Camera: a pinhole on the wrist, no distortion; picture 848 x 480 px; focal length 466.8 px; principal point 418.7 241.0 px. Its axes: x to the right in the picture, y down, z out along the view. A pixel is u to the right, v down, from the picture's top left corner.
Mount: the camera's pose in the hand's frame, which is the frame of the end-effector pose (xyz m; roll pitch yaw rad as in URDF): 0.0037 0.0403 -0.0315 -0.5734 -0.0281 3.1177
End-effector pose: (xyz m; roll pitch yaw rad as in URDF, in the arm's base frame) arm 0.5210 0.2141 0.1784 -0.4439 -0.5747 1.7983
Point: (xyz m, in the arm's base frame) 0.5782 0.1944 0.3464
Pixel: 286.9 339.6
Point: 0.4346 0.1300 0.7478
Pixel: 211.4 103.5
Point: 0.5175 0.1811 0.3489
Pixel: 283.2 202.7
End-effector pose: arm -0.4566 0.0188 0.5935 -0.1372 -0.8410 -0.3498
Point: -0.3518 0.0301 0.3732
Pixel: behind the camera
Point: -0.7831 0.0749 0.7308
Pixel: 574.4 158.0
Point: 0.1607 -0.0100 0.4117
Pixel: behind the camera
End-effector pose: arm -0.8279 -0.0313 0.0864 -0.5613 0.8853 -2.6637
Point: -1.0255 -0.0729 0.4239
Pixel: 581.7 321.7
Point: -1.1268 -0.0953 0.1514
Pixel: 225.5 371.3
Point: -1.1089 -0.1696 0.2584
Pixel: 351.4 260.5
